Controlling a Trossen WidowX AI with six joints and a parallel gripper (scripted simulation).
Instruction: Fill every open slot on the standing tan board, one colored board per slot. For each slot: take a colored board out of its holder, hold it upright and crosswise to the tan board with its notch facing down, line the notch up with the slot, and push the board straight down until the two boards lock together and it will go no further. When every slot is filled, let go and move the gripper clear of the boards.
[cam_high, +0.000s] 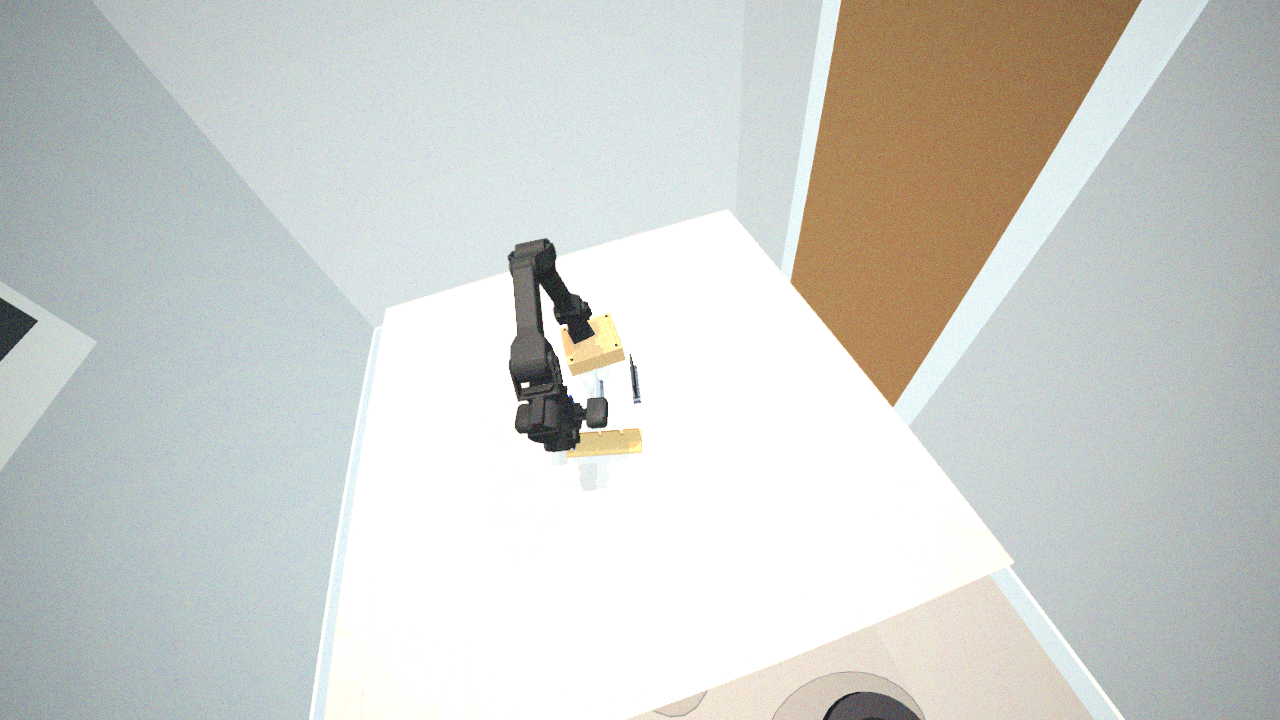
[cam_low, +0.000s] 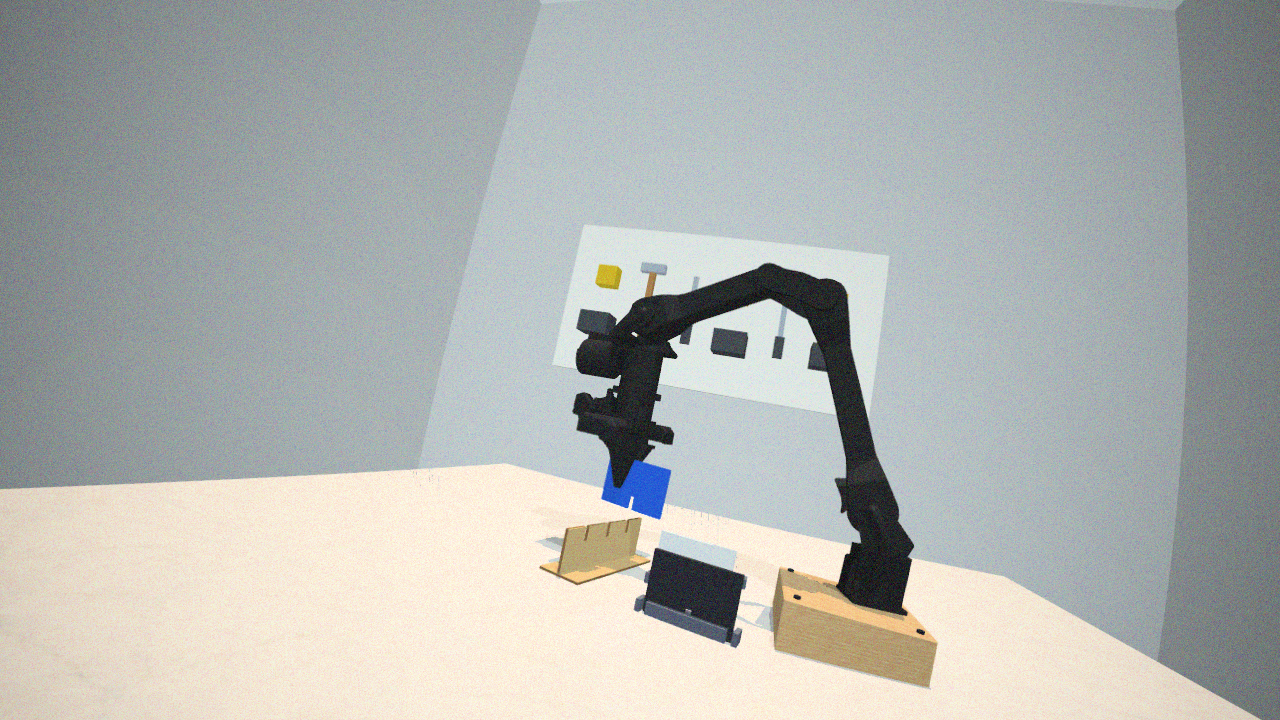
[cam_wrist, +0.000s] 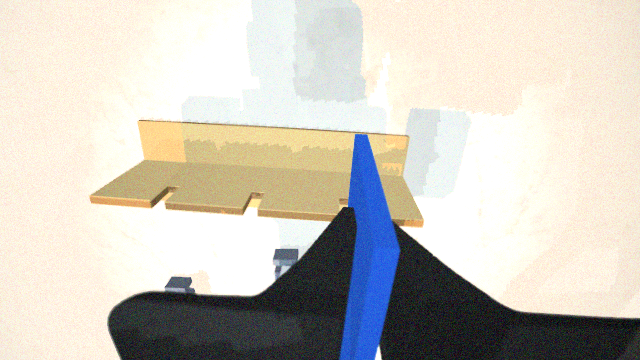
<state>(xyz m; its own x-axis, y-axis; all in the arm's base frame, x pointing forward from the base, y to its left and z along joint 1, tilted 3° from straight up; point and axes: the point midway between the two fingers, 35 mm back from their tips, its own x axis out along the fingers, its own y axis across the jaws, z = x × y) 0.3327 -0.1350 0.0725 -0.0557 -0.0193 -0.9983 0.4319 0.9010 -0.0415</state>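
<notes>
The blue board is 20 mm behind my gripper tip and 10 mm to the left of it. Round my gripper tip: tan board: 70 mm below, 60 mm to the left; then black board: 200 mm to the left, 120 mm behind, 70 mm below.
</notes>
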